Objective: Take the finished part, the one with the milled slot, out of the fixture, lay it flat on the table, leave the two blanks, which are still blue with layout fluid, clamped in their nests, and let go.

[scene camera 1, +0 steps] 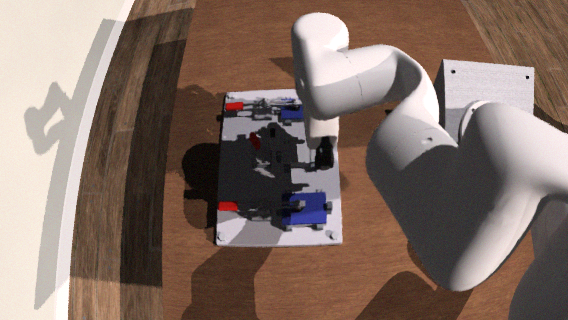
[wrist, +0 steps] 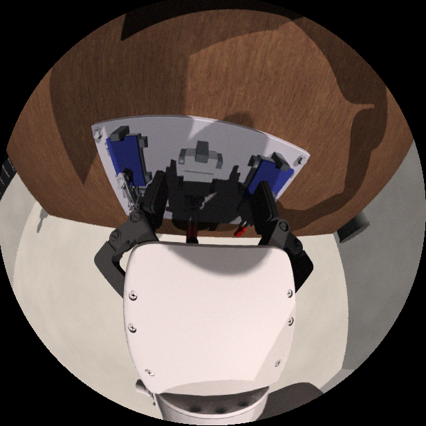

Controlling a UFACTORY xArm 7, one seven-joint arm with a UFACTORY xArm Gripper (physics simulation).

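Places are measured from the arm's base along level axes (x ahead, y left, z up), in millimetres.
Pixels of known places: gripper, fingertip midpoint: (scene camera 1: 321, 144).
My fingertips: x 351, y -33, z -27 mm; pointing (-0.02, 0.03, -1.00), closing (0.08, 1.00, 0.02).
Note:
Behind a point stands the place of what it marks.
The finished part (wrist: 199, 176), bare grey with a thin slot line, sits in the middle nest of the fixture plate (scene camera 1: 280, 238) @(x 448, y 105, z -102 mm) (wrist: 162, 132). In the scene view it is hard to make out under shadow and the gripper. One blue blank (scene camera 1: 291, 113) @(x 388, y -148, z -86 mm) (wrist: 125, 157) sits in the nest at the top in the scene view. The other blue blank (scene camera 1: 307, 209) @(x 392, y 64, z -81 mm) (wrist: 272, 171) sits in the bottom nest. My gripper (scene camera 1: 324, 154) @(x 351, y -33, z -27 mm) (wrist: 211, 184) is open and empty over the middle nest, with its fingers on either side of the part in the wrist view. Its exact height is unclear.
Red clamp handles (scene camera 1: 234, 106) @(x 501, y -174, z -67 mm) (scene camera 1: 228, 206) @(x 531, y 44, z -61 mm) stand at the plate's left side in the scene view. The middle clamp's red handle (scene camera 1: 254, 141) @(x 467, y -54, z -17 mm) is tilted, in shadow. Brown table (scene camera 1: 200, 280) @(x 614, y 170, z -117 mm) (wrist: 225, 75) surrounds the plate. A metal block (scene camera 1: 492, 85) @(x -34, y -65, z 67 mm) stands behind the arm.

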